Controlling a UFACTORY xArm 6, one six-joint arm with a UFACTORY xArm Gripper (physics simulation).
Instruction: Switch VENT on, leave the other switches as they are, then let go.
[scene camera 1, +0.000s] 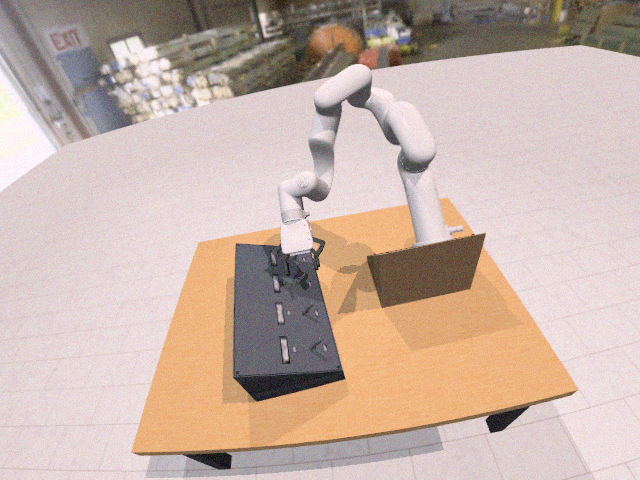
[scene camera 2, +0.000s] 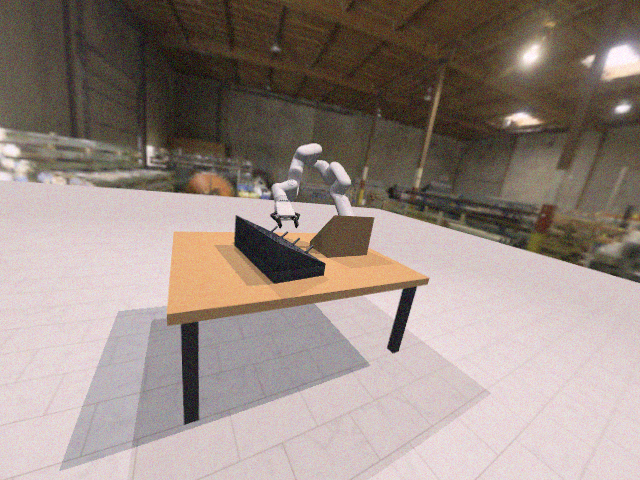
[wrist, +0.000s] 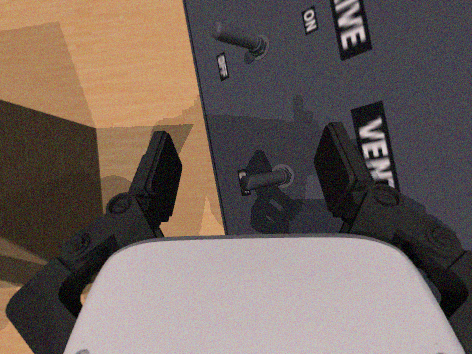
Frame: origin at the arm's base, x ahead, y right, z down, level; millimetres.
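Where they show: gripper, fingertip midpoint: (scene camera 1: 302, 272) (scene camera 2: 289, 226) (wrist: 246, 145); arm's base, link origin: (scene camera 1: 432, 243) (scene camera 2: 350, 225).
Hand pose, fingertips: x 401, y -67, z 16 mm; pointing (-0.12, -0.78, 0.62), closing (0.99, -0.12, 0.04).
Note:
Things, the pixels of their top centre, and the offset from my fingertips. Level surfaces: height alone.
- VENT label, top centre: (wrist: 380, 159) (scene camera 1: 276, 282) dz +35, dx +94, dy -2 mm
- VENT lever, top centre: (wrist: 265, 180) dz +30, dx +15, dy +20 mm
- DRIVE lever, top centre: (wrist: 236, 20) dz +30, dx -17, dy -96 mm
- table, surface height: dz +159 mm
The dark switch panel (scene camera 1: 253, 320) (scene camera 2: 297, 270) (wrist: 270, 90) stands on the table, its face tilted. In the wrist view the VENT label (wrist: 375, 145) is at the right, partly covered by a finger. The VENT lever (wrist: 265, 180) leans left, over its OFF label. My gripper (scene camera 1: 292, 276) (scene camera 2: 288, 226) (wrist: 246, 145) is open and empty, at the far part of the panel. In the wrist view the VENT lever lies between the two spread fingers, touching neither. VENT's ON label does not show.
The DRIVE lever (wrist: 237, 41) leans towards its OFF label (wrist: 223, 66), beside VENT. Two nearer levers (scene camera 1: 311, 311) (scene camera 1: 320, 348) stand along the panel. A brown board-like block (scene camera 1: 429, 271) (scene camera 2: 345, 237) (wrist: 45, 175) stands on the table (scene camera 1: 439, 361) (scene camera 2: 206, 289), near the arm base.

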